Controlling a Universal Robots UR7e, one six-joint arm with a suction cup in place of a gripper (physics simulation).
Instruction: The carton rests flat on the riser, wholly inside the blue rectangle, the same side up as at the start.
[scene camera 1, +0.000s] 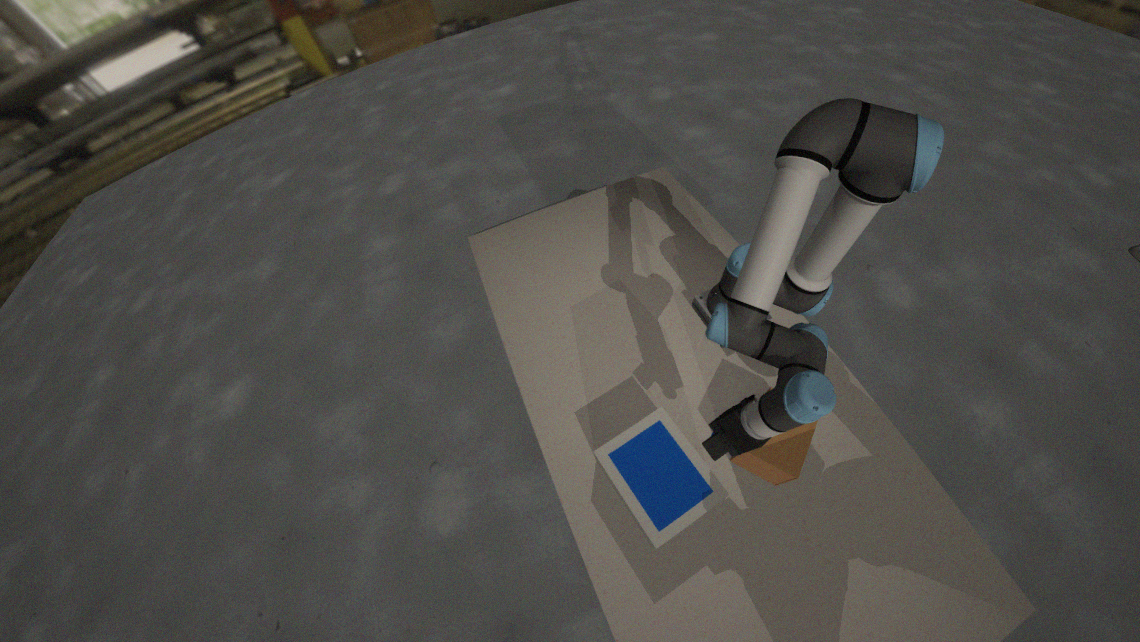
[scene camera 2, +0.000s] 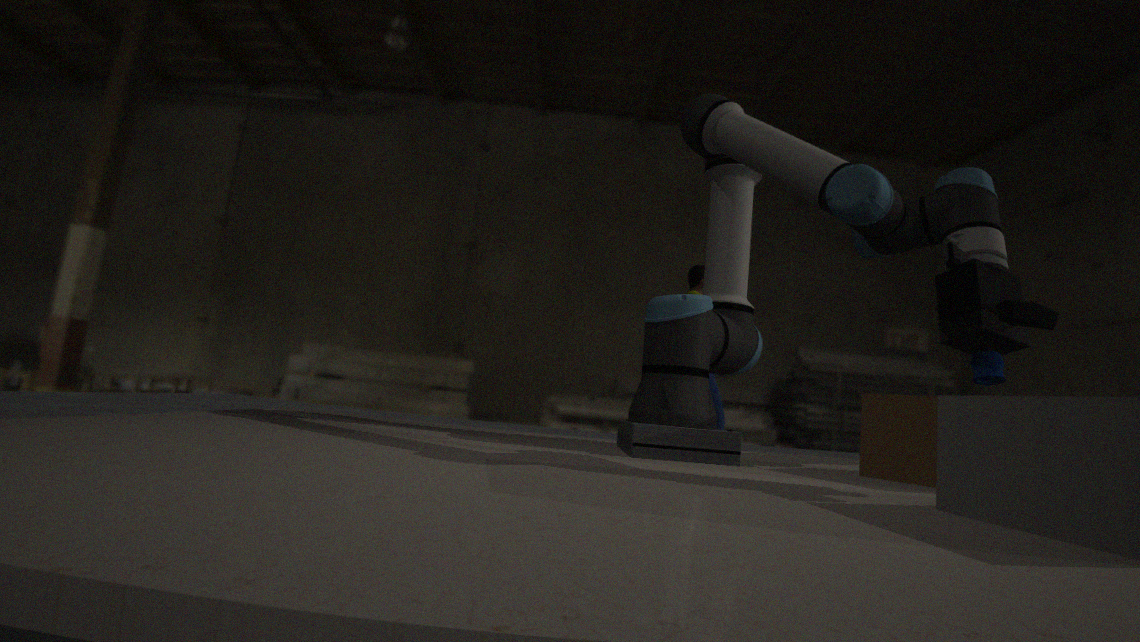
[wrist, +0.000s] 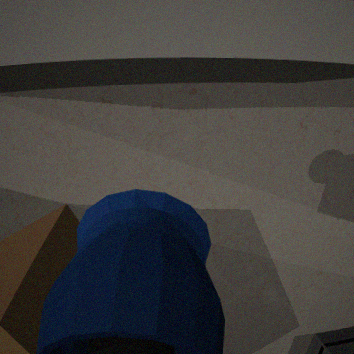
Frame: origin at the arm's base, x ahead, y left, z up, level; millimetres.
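Seen in the pictures: hand, tool point: (scene camera 2: 988, 380) (wrist: 143, 246); arm's base, link origin: (scene camera 2: 671, 425).
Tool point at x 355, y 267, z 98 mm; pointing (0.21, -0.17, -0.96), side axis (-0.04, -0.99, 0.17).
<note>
Offsets run from my tool point to a thing's top centre. Level surfaces: height alone.
The orange-brown carton {19 mm down, 144 mm back, 84 mm left} (scene camera 1: 772, 468) (scene camera 2: 898, 438) (wrist: 22, 252) stands on the table beside the riser, partly hidden by the arm in scene camera 1 and by the riser in scene camera 2. The pale grey riser {29 mm down, 151 mm ahead, 22 mm right} (scene camera 1: 658, 539) (scene camera 2: 1037, 474) (wrist: 175, 30) bears the blue rectangle {29 mm down, 151 mm ahead, 22 mm right} (scene camera 1: 658, 476), which has nothing on it. My blue suction cup (scene camera 2: 987, 374) (wrist: 145, 212) points down just above the carton's top level, with a small gap showing in scene camera 2. It is shut and carries nothing. The cup's rim hides part of the carton in the wrist view.
The arm's base (scene camera 2: 678, 443) is bolted to the pale table {148 mm down} (scene camera 1: 526, 319) behind the carton. The riser stands close beside the carton, on the side away from the base. A person (scene camera 2: 695, 279) is mostly hidden behind the arm in scene camera 2.
</note>
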